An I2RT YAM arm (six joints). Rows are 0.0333 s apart.
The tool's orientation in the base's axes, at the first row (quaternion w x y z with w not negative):
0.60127, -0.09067, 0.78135, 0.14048
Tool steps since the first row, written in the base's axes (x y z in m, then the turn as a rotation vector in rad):
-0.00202, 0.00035, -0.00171, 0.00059, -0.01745, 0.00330
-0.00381, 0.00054, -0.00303, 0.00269, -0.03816, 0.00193
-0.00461, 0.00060, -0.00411, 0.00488, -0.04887, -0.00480
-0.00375, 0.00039, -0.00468, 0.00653, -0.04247, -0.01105
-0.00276, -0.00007, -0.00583, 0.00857, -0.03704, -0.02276
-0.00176, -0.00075, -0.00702, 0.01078, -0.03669, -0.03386
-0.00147, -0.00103, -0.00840, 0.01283, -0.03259, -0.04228
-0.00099, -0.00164, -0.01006, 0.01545, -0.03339, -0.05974
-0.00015, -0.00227, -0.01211, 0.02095, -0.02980, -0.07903
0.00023, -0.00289, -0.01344, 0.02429, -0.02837, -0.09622
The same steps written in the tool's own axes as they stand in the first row. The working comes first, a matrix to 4 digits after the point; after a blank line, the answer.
The tool's axes in the first row as the columns of a matrix, in the base's axes (used below as rounded here):
-0.2605, -0.3106, 0.9141
0.0272, 0.9441, 0.3286
-0.9651, 0.1105, -0.2375

0.00219, 0.00077, -0.00133, -0.00381, -0.01629, -0.00598
0.00393, 0.00136, -0.00259, -0.00360, -0.03665, -0.01054
0.00518, 0.00154, -0.00304, 0.00203, -0.04818, -0.01046
0.00550, 0.00102, -0.00219, 0.00781, -0.04335, -0.00536
0.00634, 0.00015, -0.00116, 0.01873, -0.04015, 0.00107
0.00721, -0.00094, -0.00019, 0.02887, -0.04173, 0.00584
0.00846, -0.00144, 0.00031, 0.03658, -0.03943, 0.01106
0.00992, -0.00235, 0.00095, 0.05272, -0.04292, 0.01734
0.01166, -0.00343, 0.00199, 0.07000, -0.04337, 0.02813
0.01283, -0.00429, 0.00245, 0.08576, -0.04496, 0.03573

